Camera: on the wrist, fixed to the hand. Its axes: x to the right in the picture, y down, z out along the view.
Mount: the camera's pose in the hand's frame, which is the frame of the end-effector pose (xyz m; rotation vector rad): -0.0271 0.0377 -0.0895 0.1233 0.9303 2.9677
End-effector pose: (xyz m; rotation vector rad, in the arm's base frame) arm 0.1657 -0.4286 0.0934 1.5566 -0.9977 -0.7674
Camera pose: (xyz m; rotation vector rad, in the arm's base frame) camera 0.2246 -0.3678 0.1482 -0.6851 -1.2104 1.8137
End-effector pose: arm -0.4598 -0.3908 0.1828 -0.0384 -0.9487 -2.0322
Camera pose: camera -0.3884 -0.4413 0.1326 -0.2119 0.2208 0.8544
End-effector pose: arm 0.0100 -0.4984 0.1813 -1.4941 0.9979 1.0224
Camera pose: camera -0.0246 -0.5896 0.2067 -0.6772 -1.8592 -0.7071
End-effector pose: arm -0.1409 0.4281 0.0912 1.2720 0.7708 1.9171
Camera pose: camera -0.2257 0.3757 0.0762 -0.1785 0.7054 -1.0250
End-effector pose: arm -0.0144 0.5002 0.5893 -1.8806 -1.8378 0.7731
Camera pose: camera 0.0719 0.4797 0.6372 2.1816 -2.1540 -0.0579
